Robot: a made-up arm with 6 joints. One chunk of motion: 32 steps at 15 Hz.
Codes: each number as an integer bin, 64 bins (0 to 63) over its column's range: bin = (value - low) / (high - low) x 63, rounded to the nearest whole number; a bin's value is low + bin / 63 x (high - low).
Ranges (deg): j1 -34..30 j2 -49..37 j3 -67..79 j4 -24..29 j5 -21..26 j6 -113..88
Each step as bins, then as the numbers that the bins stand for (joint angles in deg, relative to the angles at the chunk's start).
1 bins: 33 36 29 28 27 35
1 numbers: -0.48 0.14 0.21 -0.44 -0.86 -1.33
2 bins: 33 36 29 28 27 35
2 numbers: -0.48 0.14 0.21 -0.44 -0.86 -1.33
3 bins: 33 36 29 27 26 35
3 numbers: -0.48 0.14 0.21 -1.29 -1.60 -1.33
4 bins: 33 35 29 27 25 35
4 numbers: -0.48 -1.22 0.21 -1.29 -2.35 -1.33
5 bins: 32 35 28 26 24 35
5 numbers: -1.49 -1.22 -2.11 -2.13 -3.10 -1.33
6 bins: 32 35 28 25 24 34
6 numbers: -1.49 -1.22 -2.11 -2.97 -3.10 -4.52
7 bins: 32 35 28 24 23 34
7 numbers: -1.49 -1.22 -2.11 -3.81 -3.84 -4.52
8 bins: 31 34 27 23 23 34
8 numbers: -2.51 -2.59 -4.43 -4.65 -3.84 -4.52
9 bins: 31 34 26 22 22 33
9 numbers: -2.51 -2.59 -6.75 -5.49 -4.59 -7.71
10 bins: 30 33 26 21 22 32
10 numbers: -3.52 -3.95 -6.75 -6.33 -4.59 -10.90
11 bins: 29 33 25 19 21 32
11 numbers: -4.54 -3.95 -9.06 -8.02 -5.33 -10.90
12 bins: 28 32 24 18 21 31
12 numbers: -5.56 -5.32 -11.38 -8.86 -5.33 -14.10
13 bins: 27 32 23 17 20 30
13 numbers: -6.57 -5.32 -13.70 -9.70 -6.08 -17.29
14 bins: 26 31 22 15 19 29
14 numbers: -7.59 -6.68 -16.02 -11.38 -6.83 -20.48
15 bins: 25 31 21 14 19 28
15 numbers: -8.60 -6.68 -18.33 -12.22 -6.83 -23.67
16 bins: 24 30 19 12 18 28
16 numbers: -9.62 -8.05 -22.97 -13.90 -7.57 -23.67
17 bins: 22 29 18 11 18 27
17 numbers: -11.65 -9.41 -25.29 -14.75 -7.57 -26.86
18 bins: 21 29 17 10 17 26
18 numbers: -12.67 -9.41 -27.60 -15.59 -8.32 -30.05
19 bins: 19 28 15 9 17 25
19 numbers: -14.70 -10.78 -32.24 -16.43 -8.32 -33.24
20 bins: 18 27 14 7 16 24
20 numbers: -15.71 -12.14 -34.56 -18.11 -9.06 -36.43
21 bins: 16 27 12 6 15 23
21 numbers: -17.75 -12.14 -39.19 -18.95 -9.81 -39.62
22 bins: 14 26 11 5 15 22
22 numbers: -19.78 -13.51 -41.51 -19.79 -9.81 -42.81
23 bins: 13 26 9 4 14 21
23 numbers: -20.79 -13.51 -46.14 -20.63 -10.56 -46.00
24 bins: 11 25 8 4 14 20
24 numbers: -22.83 -14.87 -48.46 -20.63 -10.56 -49.19
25 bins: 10 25 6 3 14 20
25 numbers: -23.84 -14.87 -53.10 -21.48 -10.56 -49.19
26 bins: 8 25 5 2 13 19
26 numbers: -25.87 -14.87 -55.41 -22.32 -11.30 -52.38
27 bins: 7 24 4 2 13 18
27 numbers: -26.89 -16.24 -57.73 -22.32 -11.30 -55.57
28 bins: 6 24 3 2 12 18
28 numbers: -27.90 -16.24 -60.05 -22.32 -12.05 -55.57
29 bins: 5 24 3 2 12 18
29 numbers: -28.92 -16.24 -60.05 -22.32 -12.05 -55.57
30 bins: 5 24 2 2 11 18
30 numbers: -28.92 -16.24 -62.37 -22.32 -12.79 -55.57
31 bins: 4 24 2 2 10 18
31 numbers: -29.94 -16.24 -62.37 -22.32 -13.54 -55.57
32 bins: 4 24 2 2 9 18
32 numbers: -29.94 -16.24 -62.37 -22.32 -14.29 -55.57
